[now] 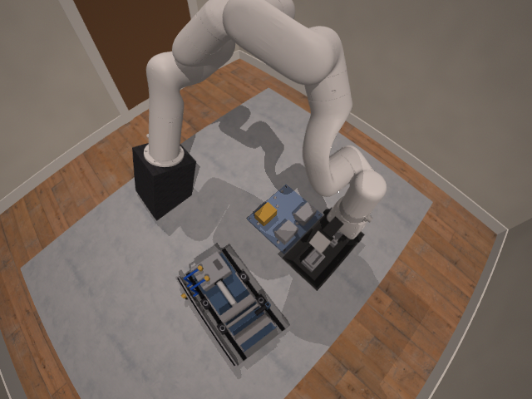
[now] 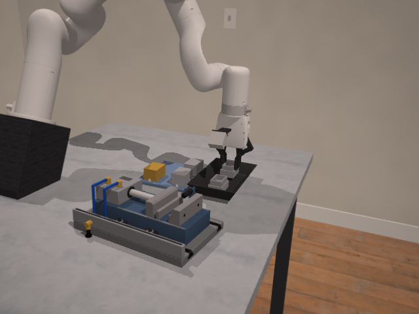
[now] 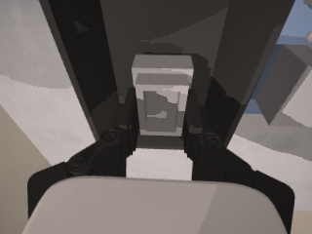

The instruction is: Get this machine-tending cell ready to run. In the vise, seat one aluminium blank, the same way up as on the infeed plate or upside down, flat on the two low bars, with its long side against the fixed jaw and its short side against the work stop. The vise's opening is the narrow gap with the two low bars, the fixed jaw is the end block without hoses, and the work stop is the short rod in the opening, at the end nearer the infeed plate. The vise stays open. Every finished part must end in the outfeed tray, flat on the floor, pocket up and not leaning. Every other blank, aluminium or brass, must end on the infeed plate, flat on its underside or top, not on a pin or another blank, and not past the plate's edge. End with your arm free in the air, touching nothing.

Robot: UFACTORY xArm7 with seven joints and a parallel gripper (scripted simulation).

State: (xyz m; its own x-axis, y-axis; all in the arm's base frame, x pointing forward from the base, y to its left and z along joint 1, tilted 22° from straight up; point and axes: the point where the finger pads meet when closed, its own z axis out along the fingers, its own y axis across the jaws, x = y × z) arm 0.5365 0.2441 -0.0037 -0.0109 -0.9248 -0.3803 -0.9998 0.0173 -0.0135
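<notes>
My hand is 210 mm past the brass blank, 100 mm to the left of it and 40 mm above it. The rest, counted from my hand: grey rail 100 mm behind, 450 mm to the right, 30 mm below; then vise bed 80 mm behind, 360 mm to the right, 20 mm below; then piston rod 100 mm behind, 360 mm to the right, 10 mm above.
</notes>
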